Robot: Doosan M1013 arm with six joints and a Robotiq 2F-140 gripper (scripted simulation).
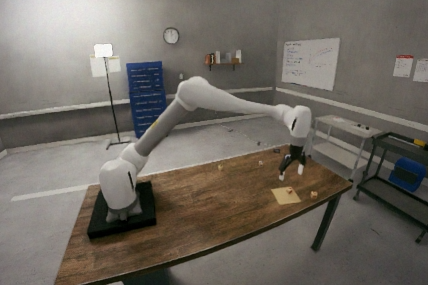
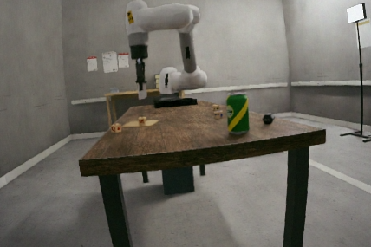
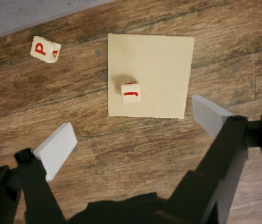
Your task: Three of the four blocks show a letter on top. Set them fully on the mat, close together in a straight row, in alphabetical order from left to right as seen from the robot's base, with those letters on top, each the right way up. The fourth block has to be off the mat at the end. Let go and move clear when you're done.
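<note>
Now: hand 12 cm above the tan mat, 4 cm past it and 2 cm to the left of it. The rest, counted from my hand: green can (38 cm ahead, 27 cm to the left, 6 cm below); then dark object (43 cm to the left, 29 cm ahead, 11 cm below).
</note>
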